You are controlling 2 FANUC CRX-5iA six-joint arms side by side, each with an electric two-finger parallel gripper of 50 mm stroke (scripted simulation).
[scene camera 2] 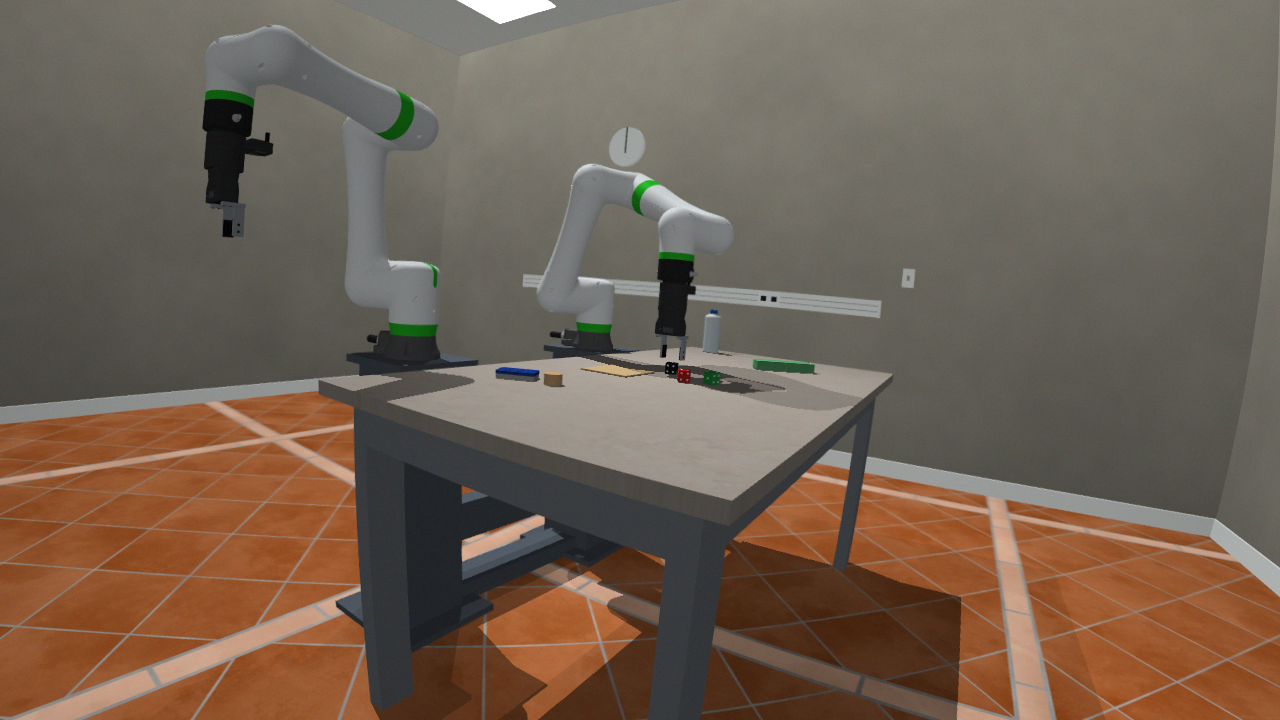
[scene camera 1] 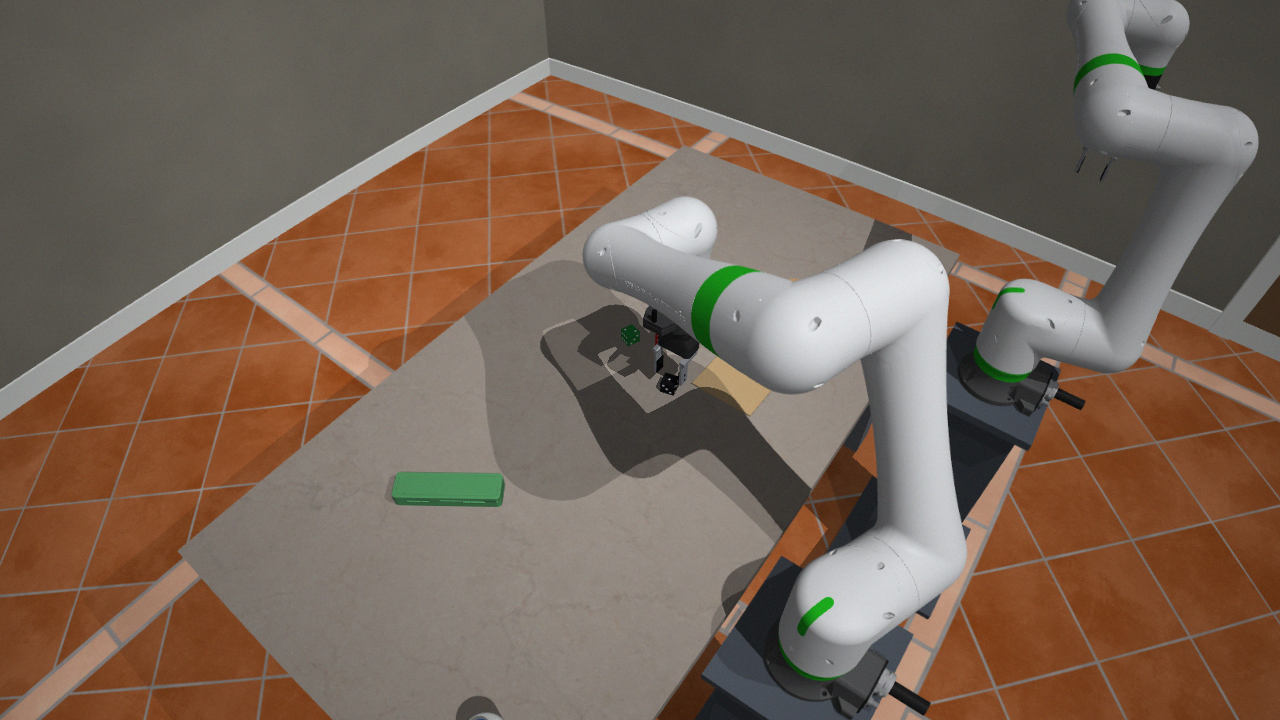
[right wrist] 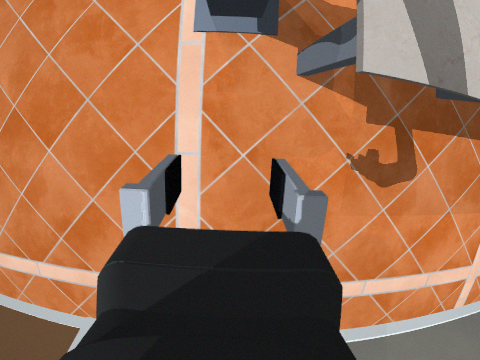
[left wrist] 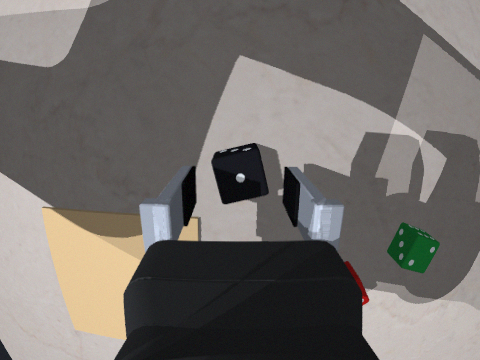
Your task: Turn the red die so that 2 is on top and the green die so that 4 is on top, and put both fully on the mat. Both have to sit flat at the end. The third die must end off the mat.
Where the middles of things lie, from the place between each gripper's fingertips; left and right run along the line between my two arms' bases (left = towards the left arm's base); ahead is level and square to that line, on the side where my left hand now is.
Labels:
Now: left hand (scene camera 2: pixel 672 358) 4 cm above the black die (left wrist: pixel 239 173). From my left hand the other things lie so: tan mat (scene camera 1: pixel 719 379): 11 cm to the right, 9 cm behind, 6 cm below; green box (scene camera 1: pixel 410 488): 46 cm to the left, 15 cm ahead, 4 cm below; green die (left wrist: pixel 412 248): 15 cm ahead, 5 cm to the right, 4 cm below.
I see my right gripper (scene camera 2: pixel 232 236) 83 cm to the right of the tan mat, 39 cm short of it and 29 cm above it. Round my right hand: green die 89 cm to the left, 63 cm ahead, 27 cm below; black die 94 cm to the left, 48 cm ahead, 27 cm below.

